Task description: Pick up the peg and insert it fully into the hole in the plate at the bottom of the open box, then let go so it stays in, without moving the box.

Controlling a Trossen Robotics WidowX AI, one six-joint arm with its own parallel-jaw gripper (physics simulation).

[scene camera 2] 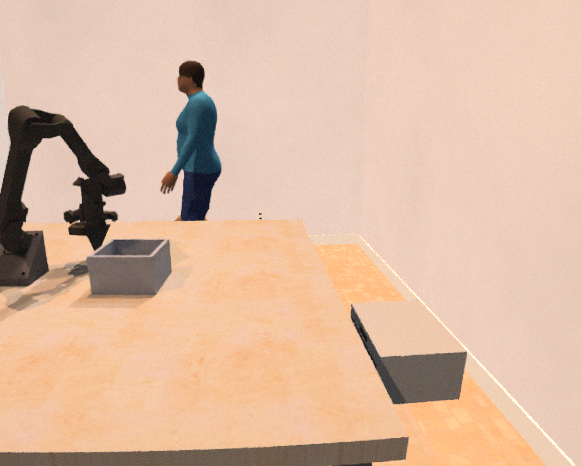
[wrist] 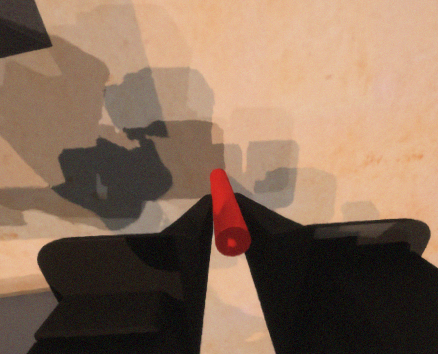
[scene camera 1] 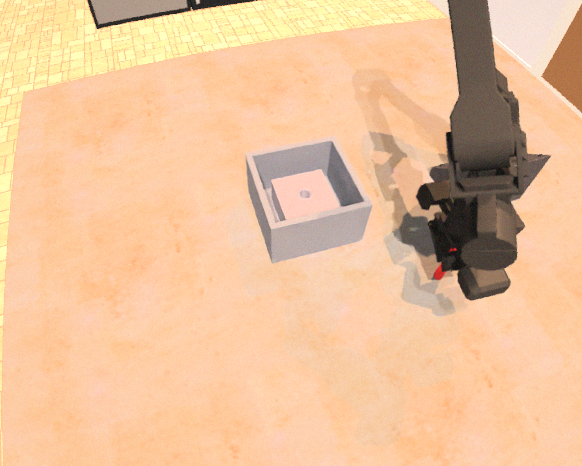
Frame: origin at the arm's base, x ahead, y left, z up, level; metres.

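Where they show: gripper, fingertip midpoint: (wrist: 222,200) (scene camera 1: 442,265); arm's base, origin of the base link: (scene camera 2: 18,244).
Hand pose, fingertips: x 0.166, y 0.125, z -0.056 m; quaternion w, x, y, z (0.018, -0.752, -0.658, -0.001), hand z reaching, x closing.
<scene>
Each offset is from my fingertips to the top centre of the thing. "spot": to the spot under its first point. Level surfaces: height alone.
The red peg @(0.005 m back, 0.001 m left, 0.045 m up) (scene camera 1: 439,272) (wrist: 230,215) stands roughly upright between the fingertips; its lower end points down toward the table, and I cannot tell whether it touches. My gripper (scene camera 1: 445,265) (scene camera 2: 98,247) (wrist: 222,200) is shut on the peg, with a fingertip at each side of it. In scene camera 2 the peg does not show. The open grey box @(0.165 m ahead, 0.185 m right, 0.063 m up) (scene camera 1: 320,237) (scene camera 2: 122,276) (wrist: 20,320) stands on the table beside the gripper. On its bottom lies a pale pink plate @(0.165 m ahead, 0.185 m right, 0.026 m up) (scene camera 1: 287,200) with a round hole @(spot: 0.160 m ahead, 0.193 m right, 0.012 m up) (scene camera 1: 305,194) near the middle. The box walls hide the plate in scene camera 2.
The table @(0.035 m down) (scene camera 1: 150,325) (scene camera 2: 225,350) carries the box and the arm's base (scene camera 2: 35,257). Arm shadows fall around the peg. A grey cabinet (scene camera 2: 425,375) stands beyond the table edge, and a person in a blue top (scene camera 2: 197,130) is behind the table.
</scene>
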